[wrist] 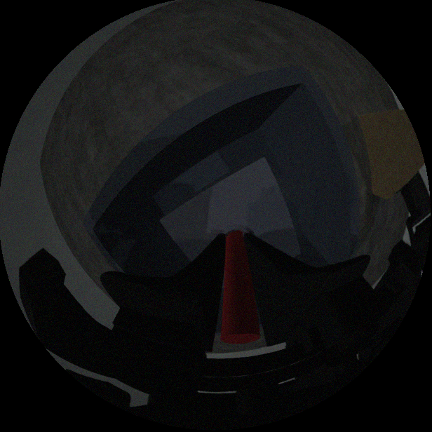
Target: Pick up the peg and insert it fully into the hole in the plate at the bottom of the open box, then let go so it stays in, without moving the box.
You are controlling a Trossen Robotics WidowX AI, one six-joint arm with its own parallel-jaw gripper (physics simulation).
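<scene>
The red peg (239,285) is held between the two dark fingers of my gripper (233,238), which is shut on it. The peg's far end is at the plate, and its near end shows low in the view. The pale plate (250,195) lies at the bottom of the open blue box (320,155), and the gripper reaches down over the box's inside. The hole in the plate does not show; the peg's tip and the fingertips cover that spot, so how deep the tip sits cannot be told.
The box's walls rise around the plate, with the far rim (200,107) and the right wall near the fingers. A brown-yellow block (392,150) stands outside the box at the right. The grey table (150,75) surrounds the box. The picture is dim.
</scene>
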